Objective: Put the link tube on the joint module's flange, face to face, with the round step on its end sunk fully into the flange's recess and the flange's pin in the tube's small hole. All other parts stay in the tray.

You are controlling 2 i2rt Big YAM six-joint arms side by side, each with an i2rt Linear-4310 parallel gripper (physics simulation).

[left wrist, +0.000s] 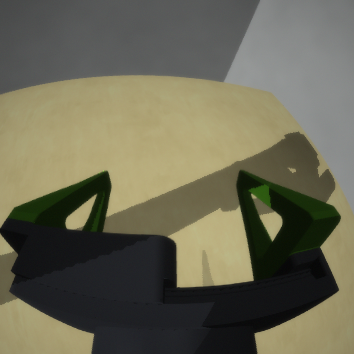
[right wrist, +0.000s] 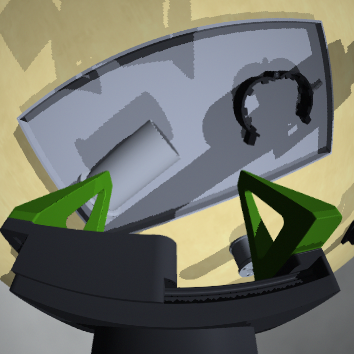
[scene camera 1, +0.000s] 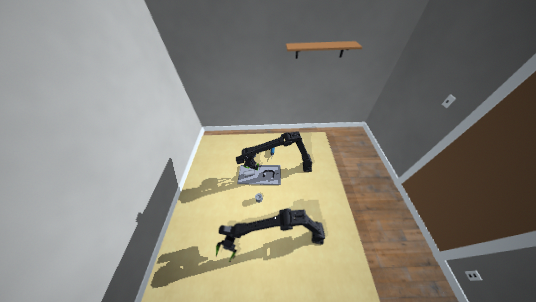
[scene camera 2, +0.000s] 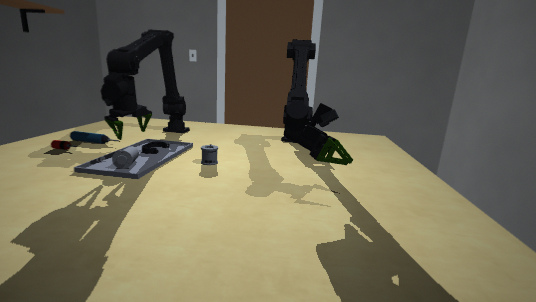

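Where they show: left gripper, fingertip midpoint: (left wrist: 173,177) (scene camera 1: 222,259) (scene camera 2: 350,162); right gripper, fingertip midpoint: (right wrist: 174,177) (scene camera 1: 253,169) (scene camera 2: 131,135); left arm's base at its link origin: (right wrist: 351,228) (scene camera 1: 317,235); right arm's base at its link origin: (scene camera 1: 307,166) (scene camera 2: 176,130).
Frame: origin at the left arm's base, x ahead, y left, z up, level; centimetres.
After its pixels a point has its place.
Observation:
The light grey link tube (scene camera 2: 125,157) @(x 72.0, y -39.8, z 4.5 cm) (right wrist: 137,167) @(x 66.3, y -44.3, z 5.7 cm) lies on its side in the grey tray (scene camera 2: 107,174) @(x 78.3, y -41.2, z 0.4 cm) (right wrist: 322,90) @(x 38.3, y -48.7, z 0.4 cm). The grey joint module (scene camera 1: 259,197) @(x 51.2, y -19.7, z 5.2 cm) (scene camera 2: 209,155) @(x 54.4, y -18.7, z 3.6 cm) (right wrist: 242,256) @(x 53.9, y -22.2, z 4.0 cm) stands upright on the table beside the tray, flange up, with a small pin on top; in the right wrist view a finger partly hides it. My right gripper (scene camera 2: 131,133) @(x 63.3, y -44.8, z 9.6 cm) (right wrist: 174,177) @(x 63.3, y -44.8, z 9.6 cm) is open and empty, above the tray's edge; the tube's lower end shows beside one finger in the right wrist view. My left gripper (scene camera 1: 225,254) @(x 64.2, y 30.4, z 11.3 cm) (left wrist: 173,177) @(x 64.2, y 30.4, z 11.3 cm) is open and empty, away from the tray and module.
A black C-shaped part (scene camera 1: 270,173) (scene camera 2: 155,146) @(x 44.8, y -50.2, z 0.5 cm) (right wrist: 272,80) @(x 50.0, y -50.1, z 2.3 cm) lies in the tray. A blue screwdriver-like tool (scene camera 2: 90,137) @(x 52.5, y -77.5, z 2.7 cm) (scene camera 1: 272,150) @(x 50.3, y -75.9, z 3.8 cm) and a red piece (scene camera 2: 60,145) @(x 65.5, y -78.0, z 2.0 cm) lie on the table beyond the tray. A wall shelf (scene camera 1: 324,46) hangs behind.

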